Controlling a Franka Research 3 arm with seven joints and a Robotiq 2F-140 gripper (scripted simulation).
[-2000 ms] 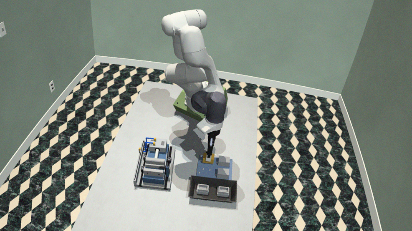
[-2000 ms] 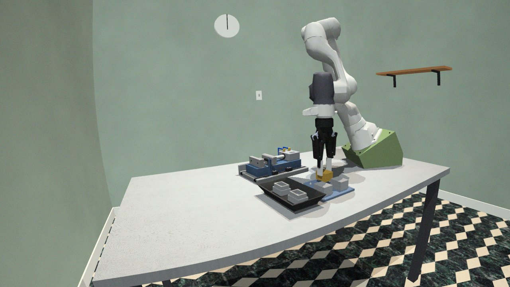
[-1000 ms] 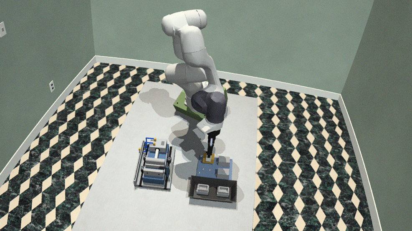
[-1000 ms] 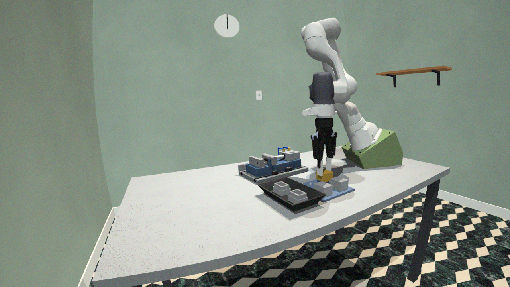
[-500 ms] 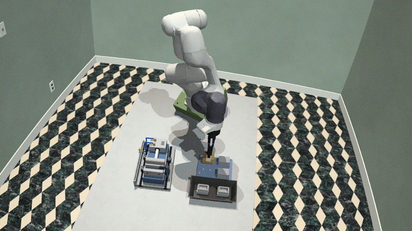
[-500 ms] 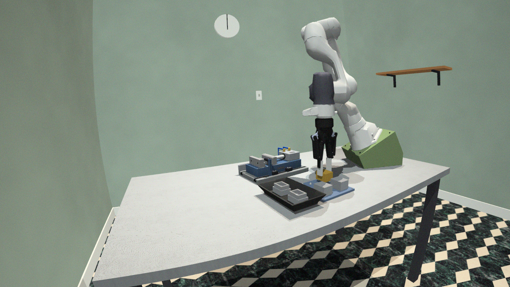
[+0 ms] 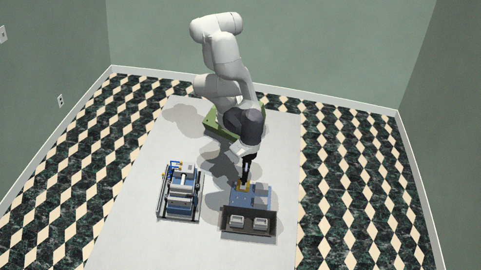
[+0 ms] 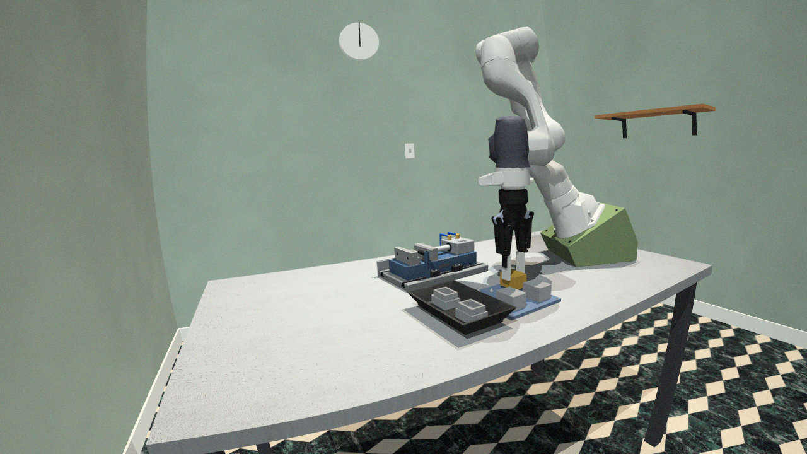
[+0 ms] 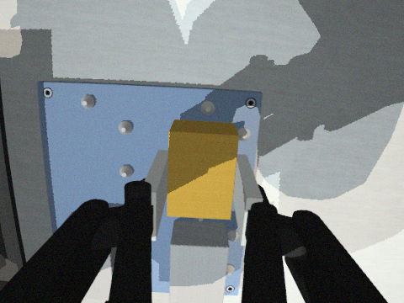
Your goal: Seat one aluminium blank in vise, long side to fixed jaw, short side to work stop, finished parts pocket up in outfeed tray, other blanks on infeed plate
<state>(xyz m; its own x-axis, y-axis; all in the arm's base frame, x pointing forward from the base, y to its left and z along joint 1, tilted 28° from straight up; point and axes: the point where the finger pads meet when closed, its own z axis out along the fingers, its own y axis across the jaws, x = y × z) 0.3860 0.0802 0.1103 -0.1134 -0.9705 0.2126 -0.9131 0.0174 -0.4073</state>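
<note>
Right now my hand is 9 cm to the right of the aluminium blank, 5 cm above it and 1 cm short of it. Round my hand: hose block: 28 cm to the right, 4 cm behind, 1 cm above; then blue infeed plate: 7 cm below, 5 cm ahead, 4 cm to the left; then brass blank: 4 cm below.
</note>
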